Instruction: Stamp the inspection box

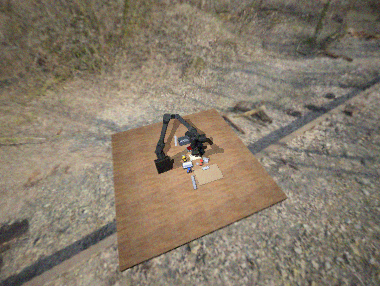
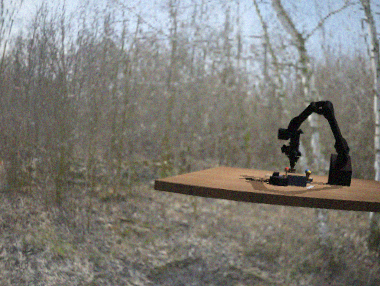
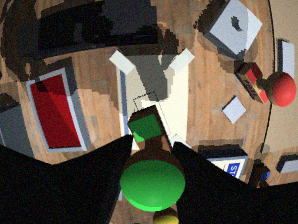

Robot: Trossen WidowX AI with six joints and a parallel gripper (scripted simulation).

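The card lies 1 cm ahead of my gripper tip and 7 cm below it. Round my gripper tip: red-knobbed stamp: 4 cm ahead, 10 cm to the right, 5 cm below; then long black block: 8 cm ahead, 7 cm to the left, 5 cm below; then green-knobbed stamp: right at my gripper tip.
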